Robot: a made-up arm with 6 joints. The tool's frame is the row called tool.
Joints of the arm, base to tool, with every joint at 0 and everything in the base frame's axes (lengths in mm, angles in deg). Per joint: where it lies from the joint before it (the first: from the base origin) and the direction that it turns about. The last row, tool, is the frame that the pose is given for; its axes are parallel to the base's.
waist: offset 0 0 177 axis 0 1 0
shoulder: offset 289 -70 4 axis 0 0 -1
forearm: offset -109 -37 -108 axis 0 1 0
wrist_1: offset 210 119 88 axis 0 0 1
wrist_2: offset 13 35 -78 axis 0 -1 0
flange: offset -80 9 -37 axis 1 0 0
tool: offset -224 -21 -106
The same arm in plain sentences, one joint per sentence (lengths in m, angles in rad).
The arm has six revolute joints in a row. What follows holds with every joint at zero, and every direction is one of the base frame's.
Joint 1 sits 0.177 m along +z from the base frame's origin and rotates about +y.
Joint 2 sits 0.289 m along +x and 0.07 m along -y and 0.004 m along +z from joint 1 and rotates about -z.
Joint 3 sits 0.109 m along -x and 0.037 m along -y and 0.108 m along -z from joint 2 and rotates about +y.
Joint 4 sits 0.21 m along +x and 0.119 m along +y and 0.088 m along +z from joint 3 and rotates about +z.
Joint 5 sits 0.013 m along +x and 0.035 m along +y and 0.078 m along -z from joint 4 and rotates about -y.
Joint 6 sits 0.08 m along -x and 0.009 m along +y and 0.037 m along -z from joint 5 and rotates about +x.
The tool frame, which is the frame that the pose is given for, sits 0.224 m along -x and 0.021 m along -y and 0.106 m along -z from joint 6; its axes are parallel to the base frame's.

